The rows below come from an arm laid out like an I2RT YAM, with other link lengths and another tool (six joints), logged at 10 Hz.
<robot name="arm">
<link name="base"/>
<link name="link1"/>
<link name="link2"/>
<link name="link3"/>
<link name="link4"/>
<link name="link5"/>
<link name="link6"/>
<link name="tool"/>
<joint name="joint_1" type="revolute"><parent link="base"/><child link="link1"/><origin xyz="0.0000 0.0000 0.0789" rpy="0.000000 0.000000 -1.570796"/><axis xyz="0 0 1"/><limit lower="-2.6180" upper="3.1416"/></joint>
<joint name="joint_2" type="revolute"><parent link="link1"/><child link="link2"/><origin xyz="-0.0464 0.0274 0.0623" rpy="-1.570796 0.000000 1.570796"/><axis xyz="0 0 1"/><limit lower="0.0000" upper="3.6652"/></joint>
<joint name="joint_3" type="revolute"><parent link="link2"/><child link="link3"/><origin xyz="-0.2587 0.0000 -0.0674" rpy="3.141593 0.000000 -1.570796"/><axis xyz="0 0 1"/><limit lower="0.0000" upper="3.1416"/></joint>
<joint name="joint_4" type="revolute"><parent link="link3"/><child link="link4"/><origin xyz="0.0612 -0.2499 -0.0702" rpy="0.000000 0.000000 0.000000"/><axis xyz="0 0 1"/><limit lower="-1.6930" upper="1.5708"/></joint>
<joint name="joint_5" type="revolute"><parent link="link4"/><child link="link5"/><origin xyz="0.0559 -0.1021 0.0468" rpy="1.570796 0.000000 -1.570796"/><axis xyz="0 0 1"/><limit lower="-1.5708" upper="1.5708"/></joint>
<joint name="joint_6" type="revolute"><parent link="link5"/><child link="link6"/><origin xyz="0.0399 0.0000 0.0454" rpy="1.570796 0.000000 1.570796"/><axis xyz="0 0 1"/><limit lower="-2.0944" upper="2.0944"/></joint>
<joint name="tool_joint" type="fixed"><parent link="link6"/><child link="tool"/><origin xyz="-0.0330 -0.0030 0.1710" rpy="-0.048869 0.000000 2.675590"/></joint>
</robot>
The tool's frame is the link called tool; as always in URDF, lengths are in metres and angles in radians.
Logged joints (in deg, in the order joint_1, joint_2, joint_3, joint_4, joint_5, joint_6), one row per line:
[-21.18 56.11 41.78 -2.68 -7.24 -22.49]
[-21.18 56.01 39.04 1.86 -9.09 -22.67]
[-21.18 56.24 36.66 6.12 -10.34 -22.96]
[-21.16 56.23 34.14 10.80 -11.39 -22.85]
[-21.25 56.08 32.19 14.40 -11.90 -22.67]
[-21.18 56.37 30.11 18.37 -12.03 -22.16]
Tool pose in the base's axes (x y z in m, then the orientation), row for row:
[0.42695 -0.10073 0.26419 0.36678 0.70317 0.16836 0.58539]
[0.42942 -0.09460 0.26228 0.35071 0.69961 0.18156 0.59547]
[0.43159 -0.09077 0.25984 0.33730 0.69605 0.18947 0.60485]
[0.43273 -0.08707 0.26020 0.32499 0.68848 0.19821 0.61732]
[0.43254 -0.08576 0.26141 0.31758 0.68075 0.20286 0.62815]
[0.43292 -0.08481 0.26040 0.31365 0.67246 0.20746 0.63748]
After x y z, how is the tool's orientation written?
As a quaternion, x y z w.
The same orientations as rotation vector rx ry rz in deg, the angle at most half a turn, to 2 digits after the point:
[49.01 93.96 22.50]
[46.67 93.10 24.16]
[44.71 92.27 25.12]
[42.86 90.80 26.14]
[41.70 89.39 26.64]
[41.03 87.97 27.14]

